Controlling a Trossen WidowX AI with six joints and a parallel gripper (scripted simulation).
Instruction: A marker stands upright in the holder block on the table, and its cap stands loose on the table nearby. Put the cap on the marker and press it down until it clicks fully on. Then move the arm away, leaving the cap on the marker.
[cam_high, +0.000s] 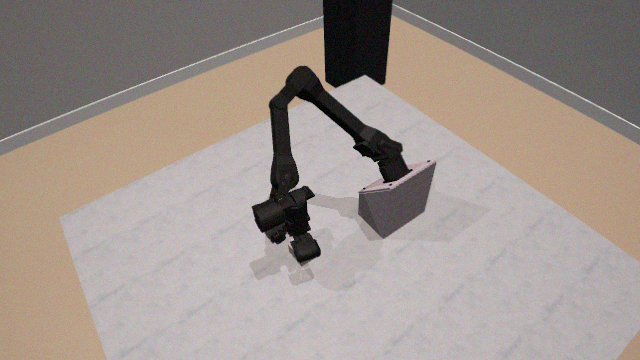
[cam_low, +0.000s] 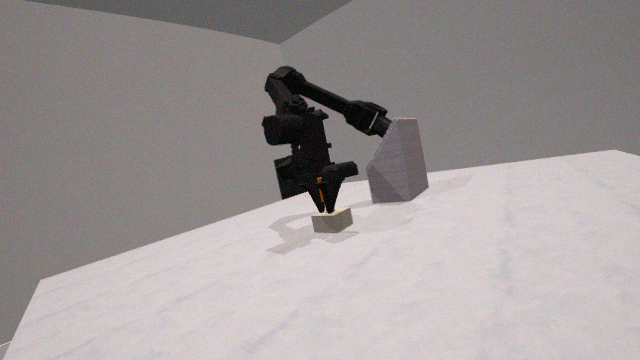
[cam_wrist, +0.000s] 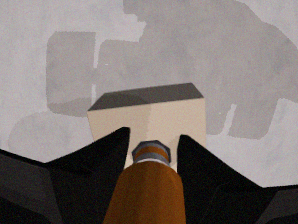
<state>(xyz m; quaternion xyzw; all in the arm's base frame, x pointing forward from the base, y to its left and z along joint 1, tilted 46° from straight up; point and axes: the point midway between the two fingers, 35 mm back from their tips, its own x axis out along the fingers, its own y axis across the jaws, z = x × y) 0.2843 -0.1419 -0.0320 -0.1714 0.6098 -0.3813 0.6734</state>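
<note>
My gripper tip is 10 mm past the orange cap and 50 mm below it. From my gripper tip the other things lie so: beige holder block (10 mm behind, 20 mm below).
</note>
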